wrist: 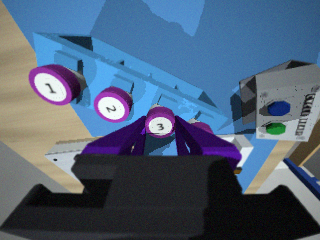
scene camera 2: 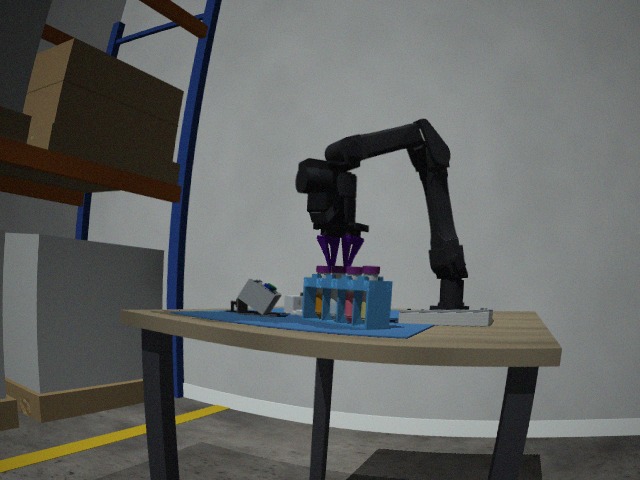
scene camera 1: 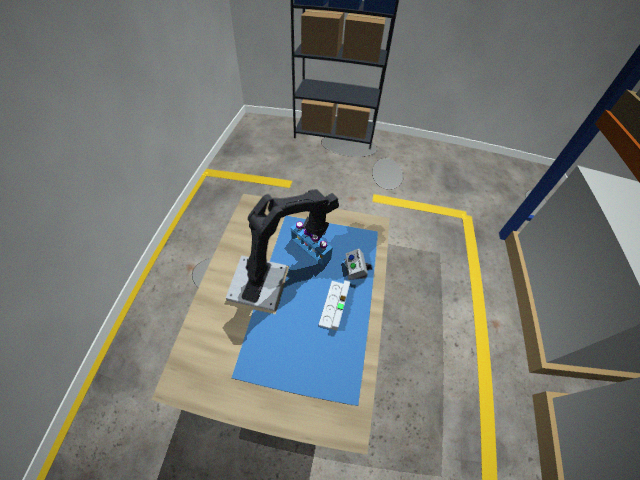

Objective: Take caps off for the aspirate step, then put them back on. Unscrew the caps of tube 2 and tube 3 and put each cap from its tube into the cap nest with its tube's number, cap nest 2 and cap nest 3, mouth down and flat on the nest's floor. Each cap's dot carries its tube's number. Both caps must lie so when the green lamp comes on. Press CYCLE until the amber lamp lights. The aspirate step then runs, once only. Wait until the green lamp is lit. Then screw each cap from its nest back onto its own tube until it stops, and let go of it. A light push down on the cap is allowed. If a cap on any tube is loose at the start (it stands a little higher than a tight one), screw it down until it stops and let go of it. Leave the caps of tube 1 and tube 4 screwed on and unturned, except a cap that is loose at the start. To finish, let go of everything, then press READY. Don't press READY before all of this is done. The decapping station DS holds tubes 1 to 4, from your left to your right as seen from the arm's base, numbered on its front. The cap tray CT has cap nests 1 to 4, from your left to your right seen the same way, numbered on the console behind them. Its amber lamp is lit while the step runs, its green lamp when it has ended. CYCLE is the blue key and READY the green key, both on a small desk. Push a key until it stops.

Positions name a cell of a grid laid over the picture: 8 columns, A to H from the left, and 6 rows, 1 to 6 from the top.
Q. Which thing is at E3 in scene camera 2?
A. My gripper.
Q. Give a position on a grey key desk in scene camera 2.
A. D4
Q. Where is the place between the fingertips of my gripper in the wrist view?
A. E4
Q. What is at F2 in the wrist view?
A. A blue mat.
